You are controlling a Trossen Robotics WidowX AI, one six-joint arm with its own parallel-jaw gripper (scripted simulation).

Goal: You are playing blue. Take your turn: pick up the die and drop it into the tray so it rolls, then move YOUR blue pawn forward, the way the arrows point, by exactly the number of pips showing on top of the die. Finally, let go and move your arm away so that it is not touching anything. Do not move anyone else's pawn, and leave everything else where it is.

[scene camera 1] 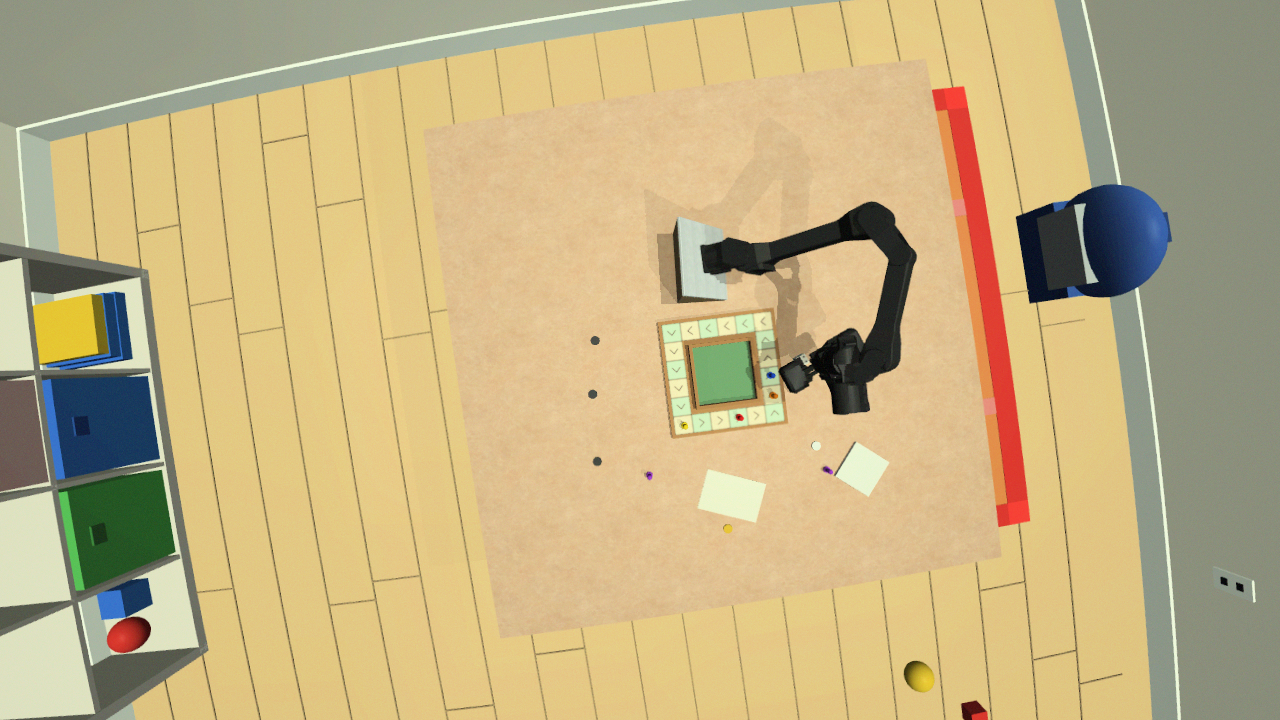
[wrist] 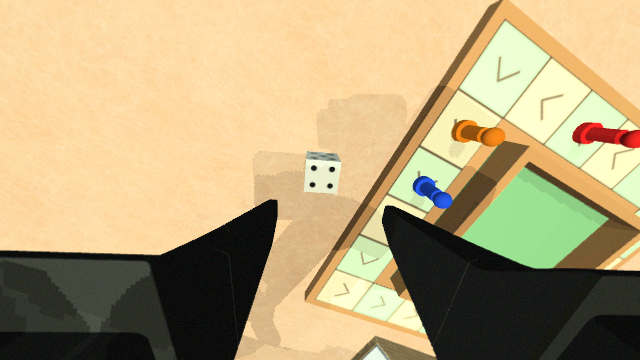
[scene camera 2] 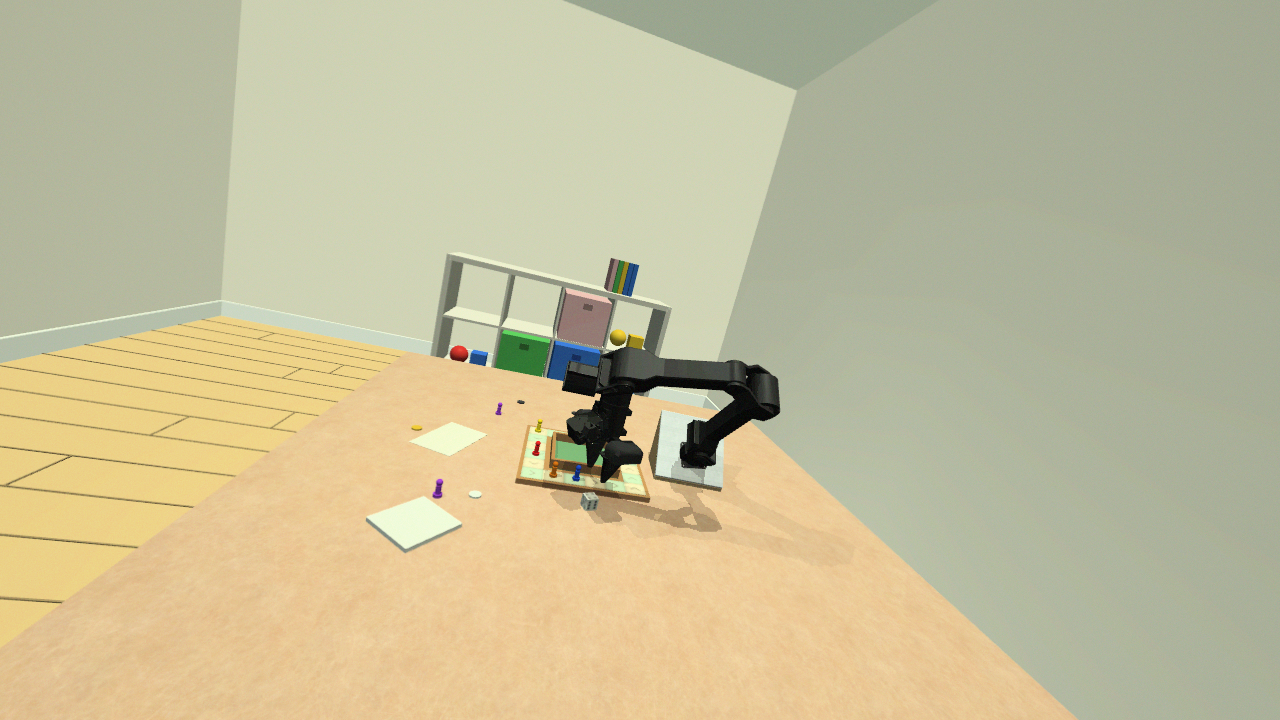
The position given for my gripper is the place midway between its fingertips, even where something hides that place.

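Through scene camera 2 I see my gripper [scene camera 2: 596,474], open and holding nothing. Scene camera 1 gives me the gripper [scene camera 1: 808,360] as well, together with a green tray [scene camera 1: 724,373]. In the wrist view there is a white die [wrist: 322,170], and there is an orange pawn [wrist: 463,131]; the tray [wrist: 533,222] is visible there too, as is my own gripper [wrist: 331,210].
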